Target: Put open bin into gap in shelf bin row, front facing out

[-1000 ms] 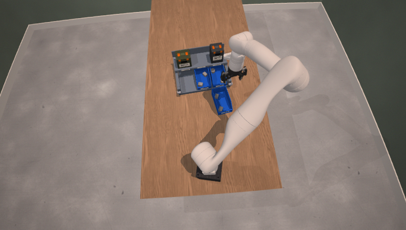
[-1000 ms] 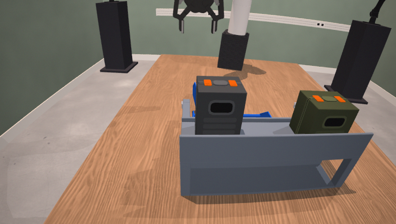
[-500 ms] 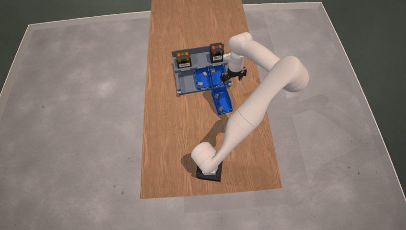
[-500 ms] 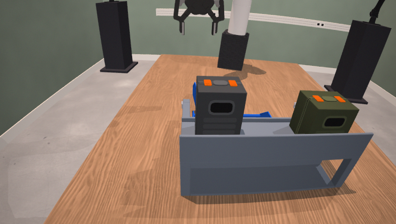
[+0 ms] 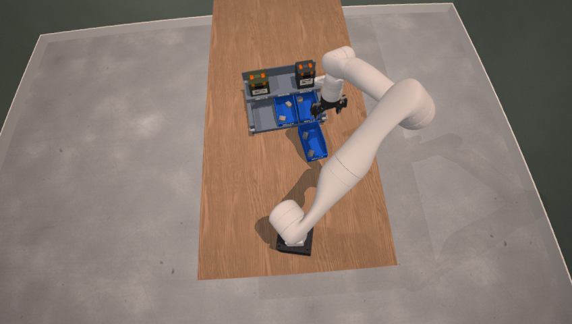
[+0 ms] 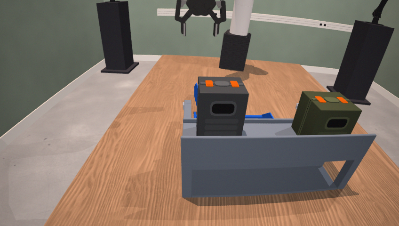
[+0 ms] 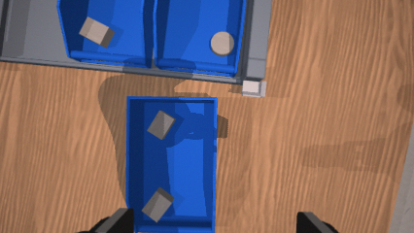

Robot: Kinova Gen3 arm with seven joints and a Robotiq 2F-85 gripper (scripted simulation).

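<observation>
Now: hand 30 mm short of the grey part, 80 mm to the right of it and 240 mm above it. Round my hand: grey shelf (210 mm ahead, 180 mm to the left, 190 mm below).
</observation>
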